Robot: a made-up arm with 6 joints.
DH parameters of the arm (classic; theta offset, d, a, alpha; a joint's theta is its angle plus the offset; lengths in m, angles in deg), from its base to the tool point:
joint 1: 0 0.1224 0 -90
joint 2: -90 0 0.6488 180
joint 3: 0 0 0 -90
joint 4: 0 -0.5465 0 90
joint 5: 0 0.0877 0 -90
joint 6: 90 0 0 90
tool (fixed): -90 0 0 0
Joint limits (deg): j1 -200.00..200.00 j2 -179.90..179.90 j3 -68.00..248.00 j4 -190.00..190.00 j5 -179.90..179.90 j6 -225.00..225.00
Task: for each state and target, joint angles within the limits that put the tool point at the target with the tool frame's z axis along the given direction. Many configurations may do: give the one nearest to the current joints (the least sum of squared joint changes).
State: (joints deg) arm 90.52 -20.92 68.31 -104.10 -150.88 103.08
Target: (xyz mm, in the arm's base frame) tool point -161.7 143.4 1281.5 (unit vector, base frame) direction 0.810 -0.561 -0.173
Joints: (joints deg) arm 140.43 0.16 76.47 -85.07 -111.99 115.57
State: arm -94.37 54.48 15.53 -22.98 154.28 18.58
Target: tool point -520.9 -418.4 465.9 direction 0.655 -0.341 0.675
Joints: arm -137.90 16.97 -4.96 -63.71 128.17 51.39
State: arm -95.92 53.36 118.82 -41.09 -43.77 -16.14
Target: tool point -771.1 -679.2 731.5 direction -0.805 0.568 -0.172
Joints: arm -136.45 65.04 110.61 -63.54 -0.89 -41.38
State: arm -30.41 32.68 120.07 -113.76 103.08 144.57
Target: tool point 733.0 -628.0 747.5 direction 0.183 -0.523 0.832
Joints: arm -43.29 72.51 131.57 -121.25 102.54 172.09
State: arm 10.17 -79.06 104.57 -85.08 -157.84 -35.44
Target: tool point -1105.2 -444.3 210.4 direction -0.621 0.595 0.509
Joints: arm 21.72 -79.72 112.27 -87.48 -163.22 -32.51
